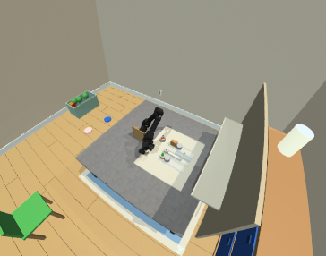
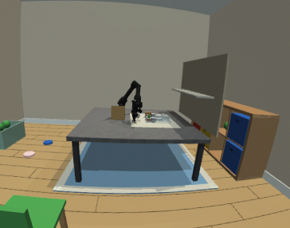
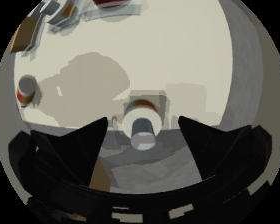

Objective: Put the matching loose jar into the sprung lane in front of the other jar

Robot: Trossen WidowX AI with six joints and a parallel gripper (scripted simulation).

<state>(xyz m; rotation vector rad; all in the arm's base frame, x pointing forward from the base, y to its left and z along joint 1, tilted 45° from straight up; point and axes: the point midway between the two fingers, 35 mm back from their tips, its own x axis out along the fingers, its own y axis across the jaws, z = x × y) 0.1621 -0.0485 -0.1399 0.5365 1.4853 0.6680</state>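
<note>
Now: the brown box 18 cm ahead of my gripper tip, 26 cm to the left of it and 1 cm above it. Also, from my gripper tip: lane 32 cm ahead, 16 cm to the left, 1 cm below.
</note>
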